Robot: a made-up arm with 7 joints.
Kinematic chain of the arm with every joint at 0, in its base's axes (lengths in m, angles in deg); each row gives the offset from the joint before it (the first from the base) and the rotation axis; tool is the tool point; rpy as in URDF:
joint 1: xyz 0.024 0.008 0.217 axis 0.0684 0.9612 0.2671
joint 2: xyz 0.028 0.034 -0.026 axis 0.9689 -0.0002 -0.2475
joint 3: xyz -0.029 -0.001 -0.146 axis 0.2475 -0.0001 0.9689
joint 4: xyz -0.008 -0.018 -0.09 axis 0.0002 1 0
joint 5: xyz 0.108 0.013 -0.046 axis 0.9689 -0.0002 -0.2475
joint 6: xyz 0.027 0.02 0.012 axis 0.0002 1 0
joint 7: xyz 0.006 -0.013 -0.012 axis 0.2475 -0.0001 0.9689
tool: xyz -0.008 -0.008 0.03 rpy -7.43 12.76 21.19
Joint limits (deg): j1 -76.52..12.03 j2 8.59..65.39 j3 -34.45..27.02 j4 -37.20..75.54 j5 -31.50..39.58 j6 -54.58..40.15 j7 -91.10..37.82
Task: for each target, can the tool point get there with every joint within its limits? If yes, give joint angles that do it. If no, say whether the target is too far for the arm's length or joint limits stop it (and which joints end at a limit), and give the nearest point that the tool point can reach.
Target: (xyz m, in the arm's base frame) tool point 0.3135 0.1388 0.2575
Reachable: yes | joints -63.95 54.15 0.67 -0.93 5.98 -41.23 20.16
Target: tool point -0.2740 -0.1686 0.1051
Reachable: no: joint limits stop it (at a limit: joint 1, joint 2, joint 3, joint 4, joint 5, joint 7) | nearest point 0.0511 -0.0213 -0.0054 | short by 0.374 m
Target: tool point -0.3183 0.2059 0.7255
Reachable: no: too far | nearest point 0.1569 0.1620 0.3708 | short by 0.595 m
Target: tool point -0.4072 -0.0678 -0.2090
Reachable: no: too far | nearest point -0.0952 0.0455 -0.1776 | short by 0.333 m
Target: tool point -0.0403 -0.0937 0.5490
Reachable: no: joint limits stop it (at a limit: joint 1, joint 2, joint 3, joint 4, joint 6, joint 7) | nearest point 0.1652 0.1300 0.3566 | short by 0.360 m
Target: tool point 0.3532 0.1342 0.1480
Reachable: yes | joints -56.53 42.99 -16.10 24.83 0.92 -34.14 -36.59
